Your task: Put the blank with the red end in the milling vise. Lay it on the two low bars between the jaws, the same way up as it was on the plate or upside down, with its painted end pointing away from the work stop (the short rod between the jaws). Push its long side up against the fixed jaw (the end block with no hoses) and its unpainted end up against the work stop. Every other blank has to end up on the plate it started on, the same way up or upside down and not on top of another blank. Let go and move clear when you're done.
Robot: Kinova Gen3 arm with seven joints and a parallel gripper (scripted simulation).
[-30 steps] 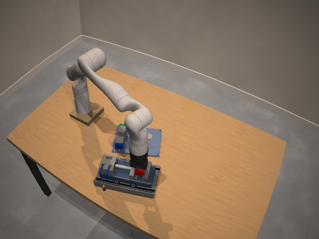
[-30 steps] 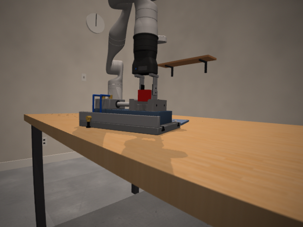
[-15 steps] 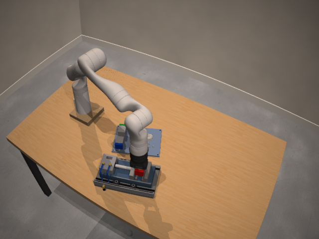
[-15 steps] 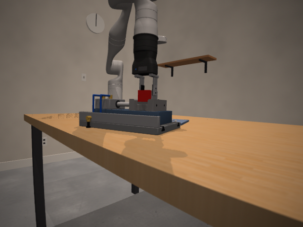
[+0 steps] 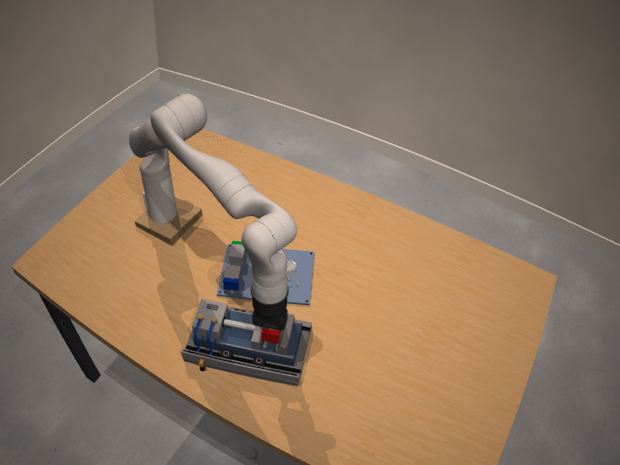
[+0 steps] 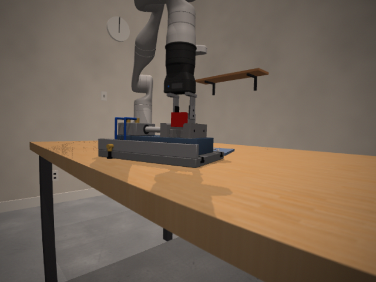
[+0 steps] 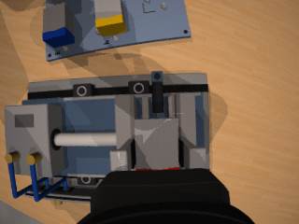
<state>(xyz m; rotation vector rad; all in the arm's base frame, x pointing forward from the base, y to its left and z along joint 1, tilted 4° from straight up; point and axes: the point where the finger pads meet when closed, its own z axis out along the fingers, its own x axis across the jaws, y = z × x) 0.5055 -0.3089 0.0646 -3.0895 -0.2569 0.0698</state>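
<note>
The red-ended blank is 2 cm below my hand. Also, from my hand: fixed jaw 5 cm below, 3 cm ahead, 1 cm to the left; then moving jaw 5 cm below, 3 cm behind; then work stop 5 cm to the left, 3 cm below, 1 cm behind.
</note>
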